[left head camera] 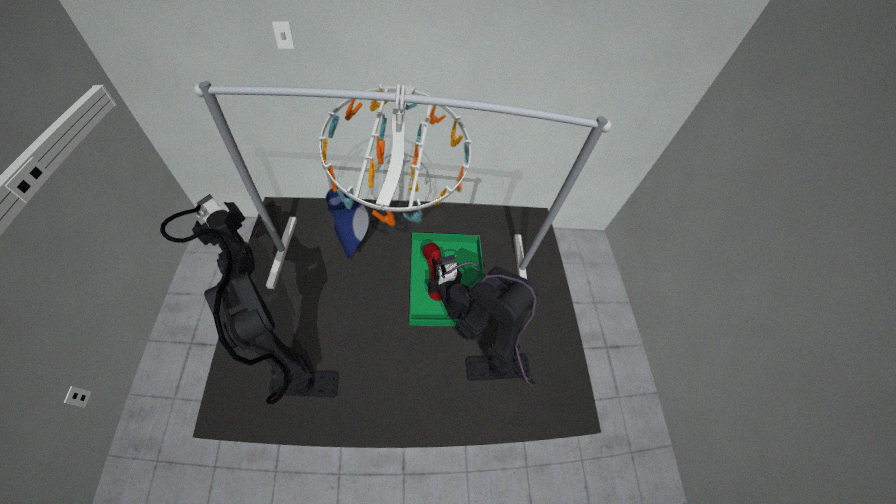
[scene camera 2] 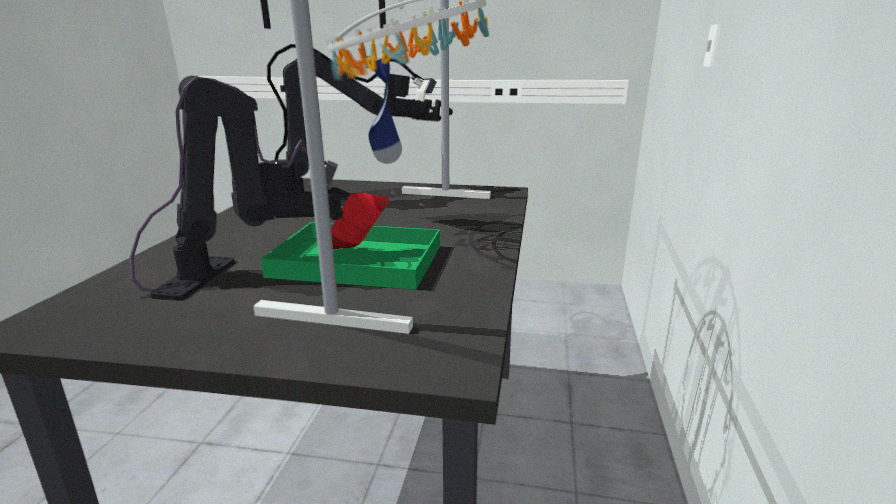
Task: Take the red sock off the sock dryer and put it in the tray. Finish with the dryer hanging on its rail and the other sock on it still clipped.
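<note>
The red sock (left head camera: 431, 252) (scene camera 2: 360, 216) is pinched in my right gripper (left head camera: 433, 275) (scene camera 2: 341, 204), which is shut on it, low over the green tray (left head camera: 432, 317) (scene camera 2: 375, 276). The sock slants down into the tray; whether it touches the tray floor is unclear. The round white dryer (left head camera: 393, 164) (scene camera 2: 407, 26) hangs from the grey rail (left head camera: 501, 107) in the left head camera. The blue sock (left head camera: 346, 233) (scene camera 2: 383, 132) with a grey patch hangs from a clip at the dryer's edge. My left gripper (left head camera: 217, 219) (scene camera 2: 443, 111) is open and empty, raised near a stand post.
One stand post (left head camera: 560, 194) (scene camera 2: 319, 181) rises beside the tray, in front of the right arm in scene camera 2. The other post (left head camera: 241, 162) (scene camera 2: 445, 150) is near my left gripper. Their white feet (left head camera: 281, 252) (scene camera 2: 369, 320) rest on the dark table (left head camera: 375, 401) (scene camera 2: 187, 341).
</note>
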